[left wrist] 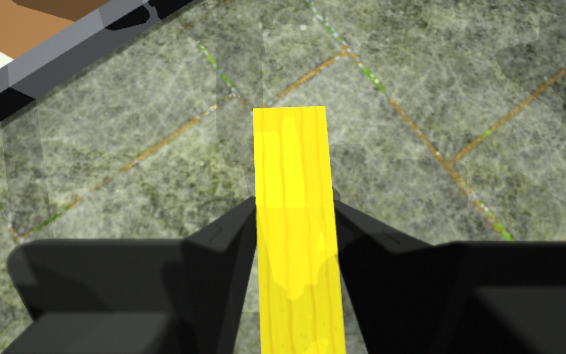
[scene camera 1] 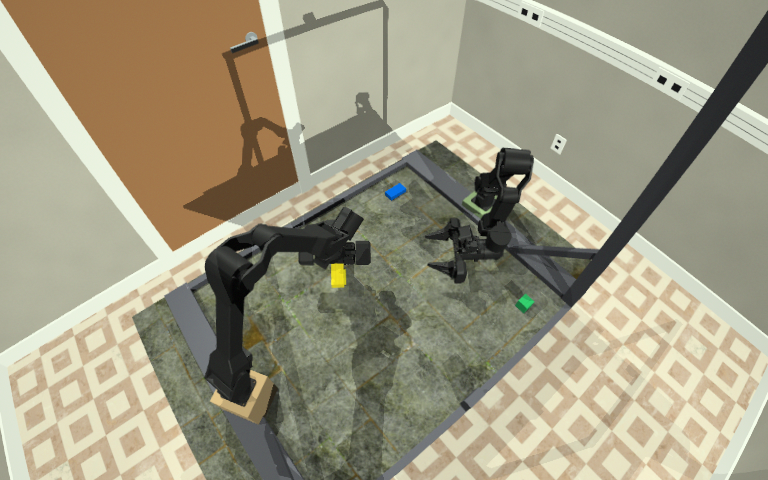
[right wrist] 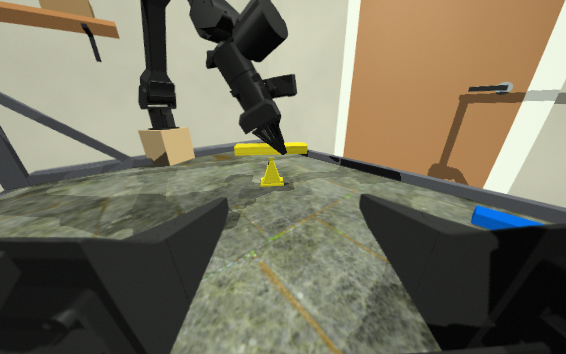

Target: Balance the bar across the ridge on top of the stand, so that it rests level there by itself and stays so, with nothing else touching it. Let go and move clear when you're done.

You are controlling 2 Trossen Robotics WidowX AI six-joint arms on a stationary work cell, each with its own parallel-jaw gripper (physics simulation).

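Frame: origin at the left arm's base, x left, y back, z up, level; metres.
Seen in the pictures: left gripper, fingertip midpoint: (left wrist: 293, 207) (right wrist: 284, 151); right gripper, fingertip midpoint: (scene camera 1: 426, 250) (right wrist: 293, 201); left arm's base at its link origin: (scene camera 1: 238, 388) (right wrist: 164, 128); right arm's base at its link origin: (scene camera 1: 483, 201).
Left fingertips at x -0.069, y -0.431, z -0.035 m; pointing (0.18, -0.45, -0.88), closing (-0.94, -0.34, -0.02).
Note:
Offsets run from my left fingertips to a thing's top centre.
The yellow bar @[dz +0.016, dx -0.011, dy +0.026 m] (scene camera 1: 338, 277) (left wrist: 295, 230) (right wrist: 250, 149) looks about level in the right wrist view. My left gripper (scene camera 1: 338, 263) (left wrist: 293, 207) (right wrist: 284, 151) is shut on it, one finger on each side. The small yellow stand (right wrist: 272, 175) is upright on the floor mat, with its narrow top below the bar and a visible gap between them in the right wrist view. How the two line up in depth cannot be told. The stand cannot be made out in the other views. My right gripper (scene camera 1: 428, 250) (right wrist: 293, 201) is open and empty, well to the right of the bar.
A blue block @[dz -0.055, dx -0.068, dy -0.343 m] (scene camera 1: 395, 191) (right wrist: 502, 218) lies toward the back of the mat. A green block @[dz -0.039, dx -0.542, dy -0.044 m] (scene camera 1: 525, 303) lies at the right, near the frame's edge. The grey frame rail (scene camera 1: 192, 316) (left wrist: 55, 60) borders the work area. A dark post (scene camera 1: 673, 152) rises at the right.

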